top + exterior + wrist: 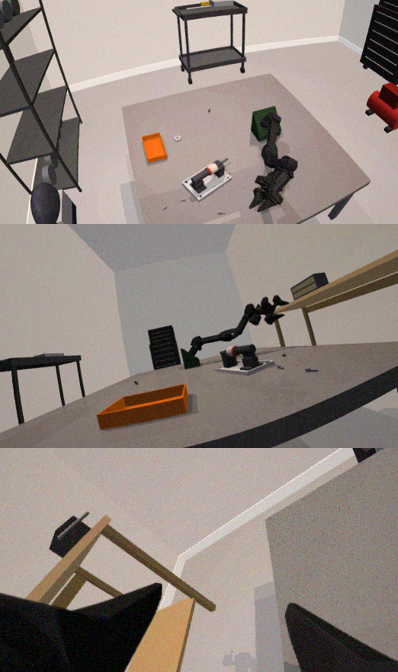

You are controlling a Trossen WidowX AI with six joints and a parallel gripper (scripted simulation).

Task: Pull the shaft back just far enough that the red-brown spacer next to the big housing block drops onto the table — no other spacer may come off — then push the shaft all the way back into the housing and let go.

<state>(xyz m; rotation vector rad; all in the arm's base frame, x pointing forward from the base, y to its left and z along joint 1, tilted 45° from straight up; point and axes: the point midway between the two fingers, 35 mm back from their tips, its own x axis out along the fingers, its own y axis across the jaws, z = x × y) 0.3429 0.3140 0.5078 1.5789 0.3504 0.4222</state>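
Now: the dark shaft 5 cm ahead of my gripper tip, 38 cm to the right of it and 15 cm below it. The rest, counted from my gripper tip: cream spacer 5 cm ahead, 38 cm to the right, 15 cm below; red-brown spacer 7 cm ahead, 37 cm to the right, 15 cm below; orange tray 32 cm ahead, 70 cm to the right, 22 cm below.
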